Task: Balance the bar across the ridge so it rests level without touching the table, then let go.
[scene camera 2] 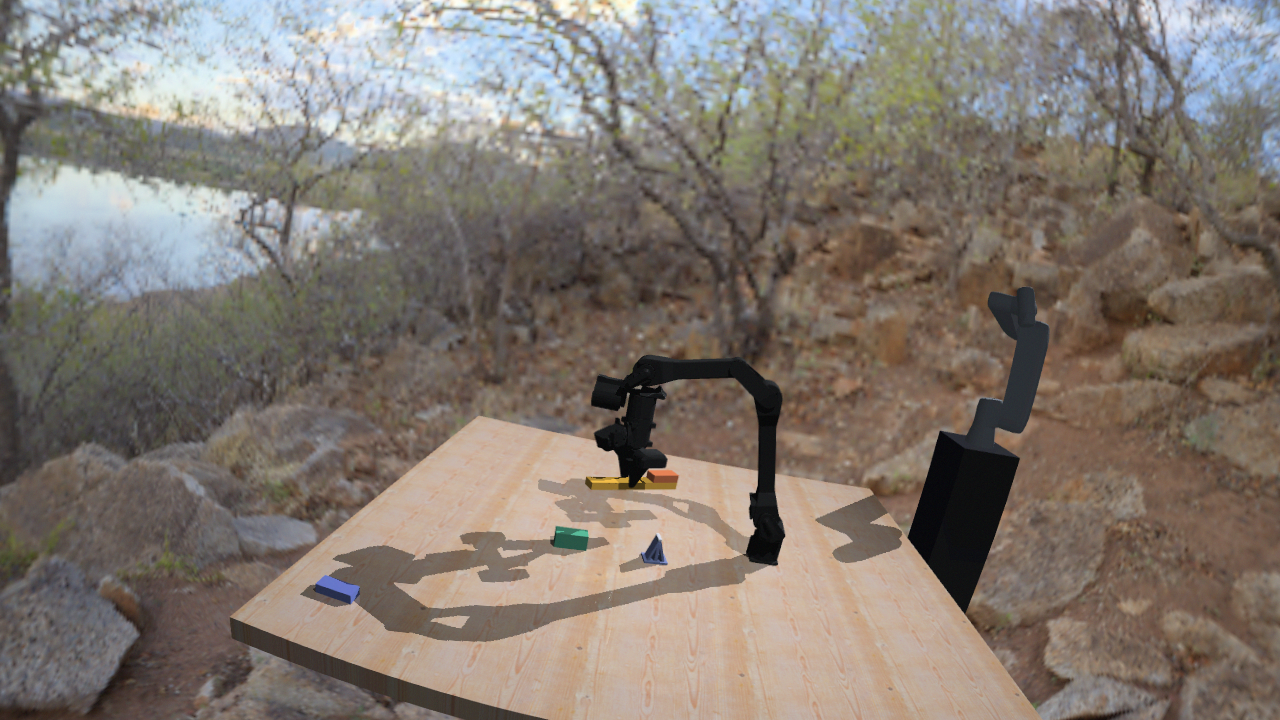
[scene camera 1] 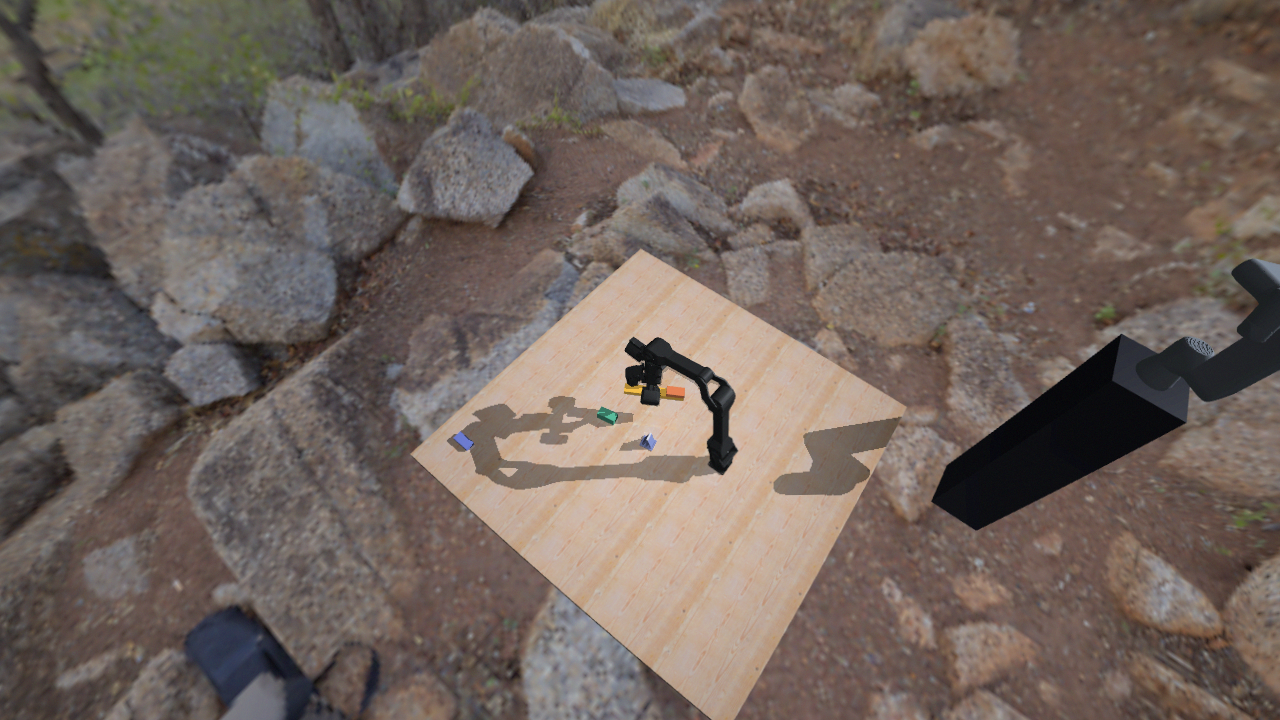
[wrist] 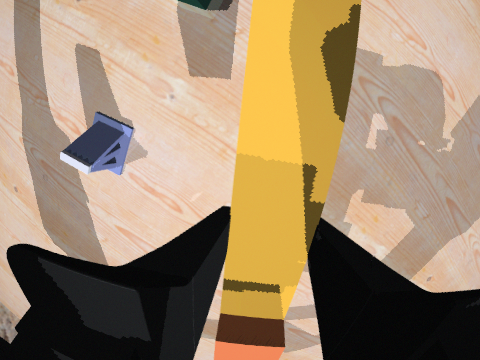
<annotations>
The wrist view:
my gripper: 270,221
yellow bar: 298,77, held by my gripper
</annotations>
